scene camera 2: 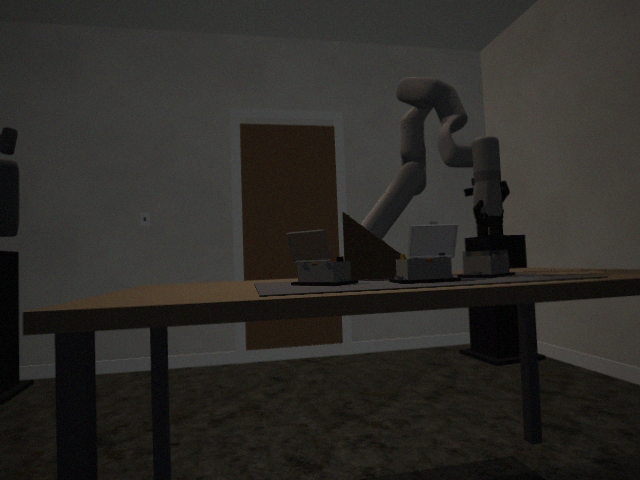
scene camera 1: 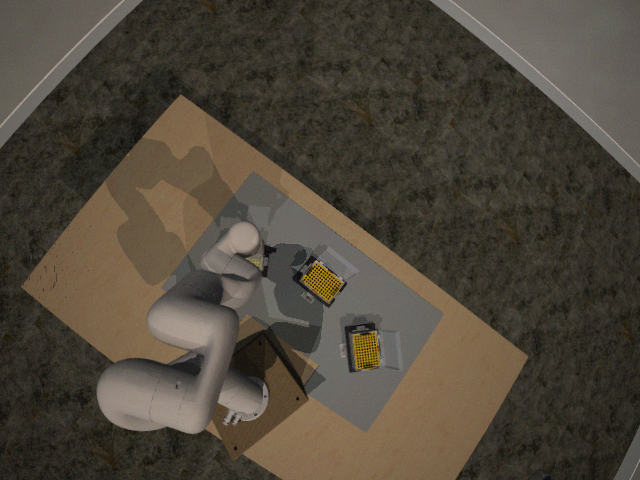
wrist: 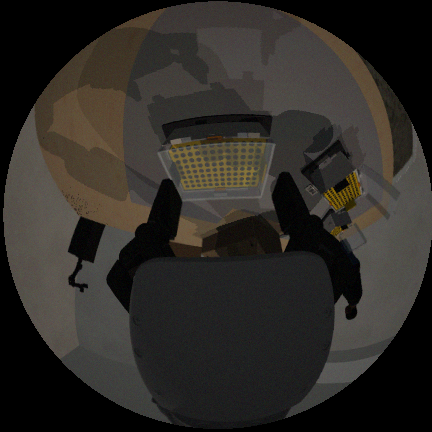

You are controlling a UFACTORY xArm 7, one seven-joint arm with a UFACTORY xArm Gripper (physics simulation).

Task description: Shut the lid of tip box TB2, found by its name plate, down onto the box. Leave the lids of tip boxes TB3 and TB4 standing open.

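Places are measured from the arm's base along level axes (x ahead, y down, z left), in centimetres.
Pixels of known places: gripper, fingertip midpoint: (scene camera 2: 490,237) (wrist: 225,185); arm's base, link origin: (scene camera 2: 369,234) (scene camera 1: 249,398).
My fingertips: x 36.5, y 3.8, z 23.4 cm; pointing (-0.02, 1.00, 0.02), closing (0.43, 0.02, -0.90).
Note:
Ahead of a thing's pixels: the offset from my fingertips to its top centre. "pt": to the spot under its first point. Level surfaces: height alone.
The far-left tip box @(dz -0.7, dx -3.6, dy +3.9 cm) (scene camera 1: 254,262) (scene camera 2: 484,263) (wrist: 217,165) has its clear lid @(pt dz -5.2, dx +0.6, dy +3.9 cm) (wrist: 268,172) lying over the yellow rack; no raised lid shows on it in scene camera 2. Whether it is fully seated I cannot tell. My gripper (scene camera 2: 489,233) (wrist: 225,185) is open and empty above this box, its fingers spread to either side in the wrist view. The middle box @(dz -25.5, dx +4.2, dy +4.2 cm) (scene camera 1: 323,281) (scene camera 2: 428,268) (wrist: 342,189) has its lid @(pt dz -26.1, dx +11.6, dy +1.1 cm) (scene camera 1: 338,262) (scene camera 2: 433,240) standing open. The third box @(dz -48.6, dx -8.3, dy +5.0 cm) (scene camera 1: 366,350) (scene camera 2: 316,272) also has its lid (scene camera 1: 391,349) (scene camera 2: 309,245) standing open. The name plates are unreadable.
The boxes stand on a grey mat @(dy +11.6 cm) (scene camera 1: 408,315) (scene camera 2: 279,289) on the wooden table @(dy +11.9 cm) (scene camera 1: 491,361) (scene camera 2: 155,299). The middle box is the open one nearest the gripper. The arm's brown base plate (scene camera 1: 281,400) is at the table's near side. A black cabinet (scene camera 2: 516,250) (wrist: 86,240) stands beyond the table.

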